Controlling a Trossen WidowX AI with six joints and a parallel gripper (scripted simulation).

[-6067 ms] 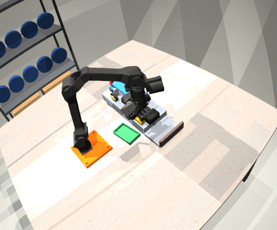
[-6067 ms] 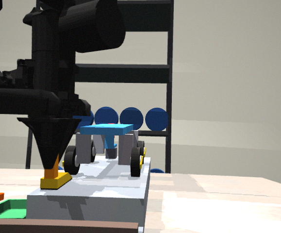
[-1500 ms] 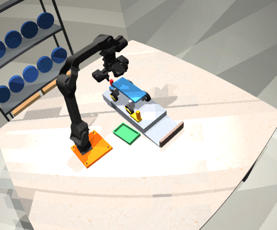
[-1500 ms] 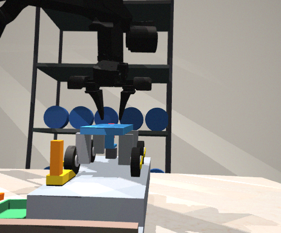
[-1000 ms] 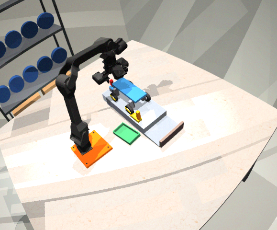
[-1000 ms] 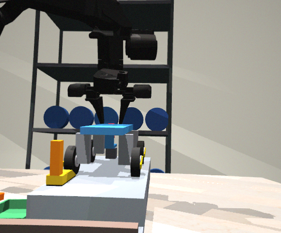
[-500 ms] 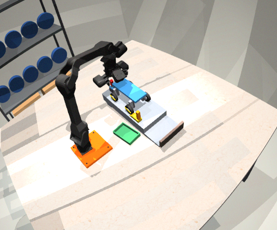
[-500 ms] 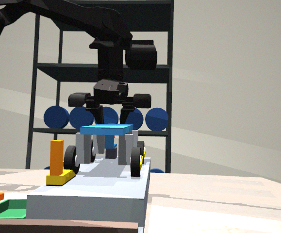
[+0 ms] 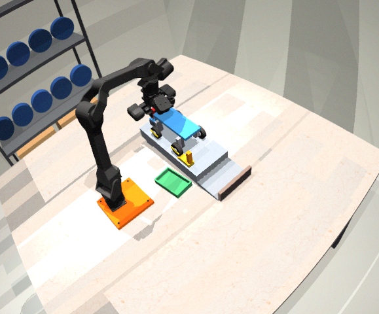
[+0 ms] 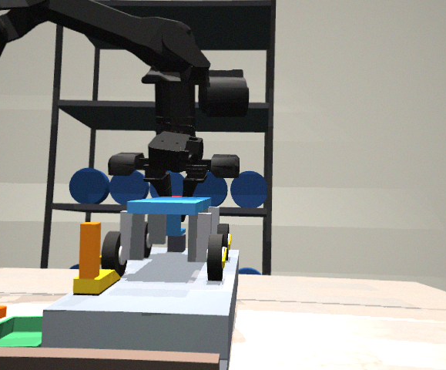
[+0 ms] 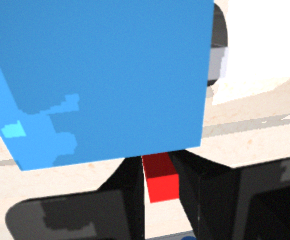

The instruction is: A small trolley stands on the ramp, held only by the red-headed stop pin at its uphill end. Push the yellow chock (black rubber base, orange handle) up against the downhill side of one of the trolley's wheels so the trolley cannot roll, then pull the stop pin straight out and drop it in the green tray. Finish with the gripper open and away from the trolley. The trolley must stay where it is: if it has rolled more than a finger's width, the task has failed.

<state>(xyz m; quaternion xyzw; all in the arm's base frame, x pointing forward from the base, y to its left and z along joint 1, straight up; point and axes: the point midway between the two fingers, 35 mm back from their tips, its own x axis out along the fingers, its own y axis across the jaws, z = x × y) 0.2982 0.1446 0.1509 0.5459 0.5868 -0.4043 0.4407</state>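
The yellow chock lies 2 cm behind my gripper tip, 22 cm to the right of it and 5 cm below it. Also, from my gripper tip: grey ramp: 3 cm ahead, 12 cm to the right, 8 cm below; then trolley: 3 cm ahead, 11 cm to the right, 2 cm below; then red-headed stop pin: right at my gripper tip.
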